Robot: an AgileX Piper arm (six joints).
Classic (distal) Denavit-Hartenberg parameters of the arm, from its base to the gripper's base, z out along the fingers. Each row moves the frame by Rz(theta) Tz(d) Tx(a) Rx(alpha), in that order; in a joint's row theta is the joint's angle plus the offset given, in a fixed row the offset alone. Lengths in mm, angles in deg.
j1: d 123; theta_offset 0; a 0; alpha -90
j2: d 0; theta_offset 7.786; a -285; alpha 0
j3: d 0; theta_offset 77.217; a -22; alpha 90
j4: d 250.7; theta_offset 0; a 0; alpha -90
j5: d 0; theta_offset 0; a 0; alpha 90
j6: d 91; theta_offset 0; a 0; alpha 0
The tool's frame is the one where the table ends.
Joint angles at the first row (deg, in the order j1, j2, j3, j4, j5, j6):
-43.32, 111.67, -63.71, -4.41, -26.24, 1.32
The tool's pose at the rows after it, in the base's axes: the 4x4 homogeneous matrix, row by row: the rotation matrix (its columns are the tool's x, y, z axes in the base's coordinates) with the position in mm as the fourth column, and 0 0 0 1 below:
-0.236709 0.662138 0.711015 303.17; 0.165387 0.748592 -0.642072 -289.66; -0.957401 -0.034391 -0.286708 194.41; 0 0 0 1
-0.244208 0.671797 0.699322 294.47; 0.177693 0.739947 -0.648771 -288.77; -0.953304 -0.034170 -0.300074 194.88; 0 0 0 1
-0.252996 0.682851 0.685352 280.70; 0.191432 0.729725 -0.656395 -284.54; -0.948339 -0.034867 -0.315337 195.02; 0 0 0 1
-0.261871 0.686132 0.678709 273.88; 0.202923 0.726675 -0.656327 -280.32; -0.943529 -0.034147 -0.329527 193.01; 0 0 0 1
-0.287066 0.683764 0.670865 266.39; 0.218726 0.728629 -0.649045 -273.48; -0.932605 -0.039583 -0.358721 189.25; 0 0 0 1
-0.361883 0.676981 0.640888 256.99; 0.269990 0.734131 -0.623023 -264.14; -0.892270 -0.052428 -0.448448 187.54; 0 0 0 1
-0.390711 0.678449 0.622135 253.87; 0.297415 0.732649 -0.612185 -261.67; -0.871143 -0.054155 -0.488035 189.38; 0 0 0 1
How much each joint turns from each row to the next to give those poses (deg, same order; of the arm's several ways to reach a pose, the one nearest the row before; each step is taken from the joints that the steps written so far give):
-0.80, -1.55, 1.43, 0.00, 0.00, 0.00
-0.74, -1.26, 1.60, 0.00, 0.46, 0.00
-0.98, -2.18, 3.10, -0.12, 0.00, 0.00
-0.28, -1.08, 1.95, 0.01, 0.00, 0.00
-0.12, -1.32, 2.40, -0.29, 0.68, -0.17
0.00, -2.47, 1.84, -0.86, 6.25, -0.06
0.00, -1.08, -0.01, 0.00, 3.67, 0.00

